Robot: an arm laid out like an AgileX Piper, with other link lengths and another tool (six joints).
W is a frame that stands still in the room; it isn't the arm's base.
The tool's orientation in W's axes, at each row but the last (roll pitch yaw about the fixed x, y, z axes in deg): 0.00, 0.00, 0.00; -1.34, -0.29, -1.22; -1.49, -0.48, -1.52; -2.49, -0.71, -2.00; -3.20, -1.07, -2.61; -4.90, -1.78, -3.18; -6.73, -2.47, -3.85; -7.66, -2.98, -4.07; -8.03, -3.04, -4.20; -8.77, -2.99, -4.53; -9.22, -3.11, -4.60; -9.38, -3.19, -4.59
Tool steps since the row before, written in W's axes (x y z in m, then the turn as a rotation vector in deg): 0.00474, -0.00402, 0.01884, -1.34, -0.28, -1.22; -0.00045, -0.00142, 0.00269, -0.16, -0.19, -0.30; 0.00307, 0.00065, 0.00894, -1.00, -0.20, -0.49; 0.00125, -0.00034, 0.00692, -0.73, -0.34, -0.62; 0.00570, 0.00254, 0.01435, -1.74, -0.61, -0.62; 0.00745, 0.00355, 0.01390, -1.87, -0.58, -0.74; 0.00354, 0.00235, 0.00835, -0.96, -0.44, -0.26; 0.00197, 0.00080, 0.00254, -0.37, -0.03, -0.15; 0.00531, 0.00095, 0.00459, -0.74, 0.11, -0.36; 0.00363, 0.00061, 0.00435, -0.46, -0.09, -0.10; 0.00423, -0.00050, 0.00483, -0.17, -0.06, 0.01; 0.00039, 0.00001, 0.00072, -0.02, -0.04, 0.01
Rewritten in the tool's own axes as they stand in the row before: 0.00474, -0.00402, 0.01884, -1.34, -0.28, -1.22; -0.00041, -0.00149, 0.00266, -0.16, -0.19, -0.30; 0.00313, 0.00050, 0.00893, -1.00, -0.21, -0.49; 0.00135, -0.00060, 0.00688, -0.73, -0.34, -0.63; 0.00585, 0.00200, 0.01438, -1.72, -0.65, -0.63; 0.00767, 0.00278, 0.01396, -1.86, -0.62, -0.74; 0.00373, 0.00160, 0.00844, -0.94, -0.47, -0.28; 0.00204, 0.00060, 0.00254, -0.37, -0.04, -0.14; 0.00546, 0.00072, 0.00445, -0.76, 0.10, -0.31; 0.00379, 0.00025, 0.00425, -0.46, -0.11, -0.09; 0.00451, -0.00089, 0.00451, -0.16, -0.08, 0.01; 0.00043, -0.00007, 0.00069, -0.02, -0.04, 0.00
